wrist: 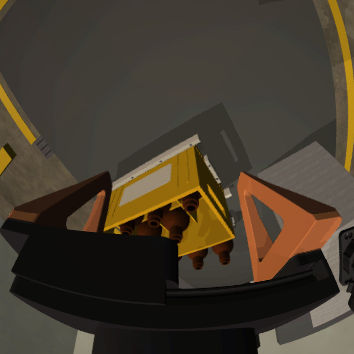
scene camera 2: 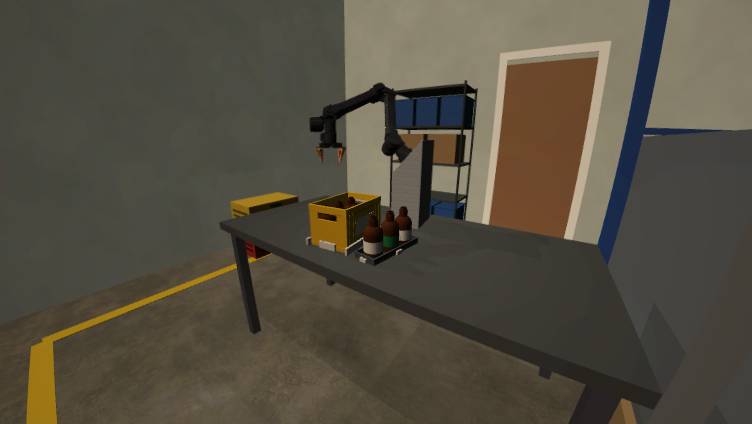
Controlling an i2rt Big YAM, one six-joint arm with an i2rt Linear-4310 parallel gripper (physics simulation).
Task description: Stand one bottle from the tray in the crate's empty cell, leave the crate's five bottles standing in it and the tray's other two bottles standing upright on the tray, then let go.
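Where they show: gripper, fingertip midpoint: (wrist: 174, 178) (scene camera 2: 331, 162); arm's base at its link origin: (scene camera 2: 410, 160).
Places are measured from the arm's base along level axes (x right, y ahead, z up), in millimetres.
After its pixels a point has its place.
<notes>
The yellow crate (scene camera 2: 329, 231) {x 73, y 531, z -245 mm} (wrist: 187, 175) {x 201, y 291, z -189 mm} stands on the table. Brown bottles (scene camera 2: 351, 201) (wrist: 175, 220) stand inside it; the wrist view shows an empty cell in its lower right corner. Beside the crate, the dark tray (scene camera 2: 382, 258) {x -157, y 498, z -308 mm} holds three upright brown bottles: one with a white label (scene camera 2: 372, 243) {x -125, y 515, z -252 mm} at the near end, one with a green label (scene camera 2: 389, 229) {x -141, y 428, z -221 mm} in the middle, and a white-labelled one (scene camera 2: 403, 221) {x -151, y 339, z -212 mm} at the far end. In the wrist view two tray bottles (wrist: 198, 257) {x -109, y 388, z -190 mm} (wrist: 223, 251) {x -118, y 307, z -193 mm} show beyond the crate. My gripper (scene camera 2: 331, 160) {x 325, y 253, z -11 mm} (wrist: 174, 178) {x 325, y 253, z -11 mm} is open and empty, high above the crate.
White brackets (scene camera 2: 327, 245) {x 75, y 543, z -302 mm} (wrist: 160, 161) {x 198, y 360, z -291 mm} sit along the crate's base. The arm's grey pedestal (scene camera 2: 411, 184) {x -72, y 123, z -101 mm} (wrist: 312, 172) {x 49, y 5, z -220 mm} rises at the table's (scene camera 2: 500, 284) {x -544, y 418, z -321 mm} back edge, behind the tray. A shelf unit (scene camera 2: 470, 173) stands behind it. A yellow box (scene camera 2: 263, 202) shows beyond the table's left end.
</notes>
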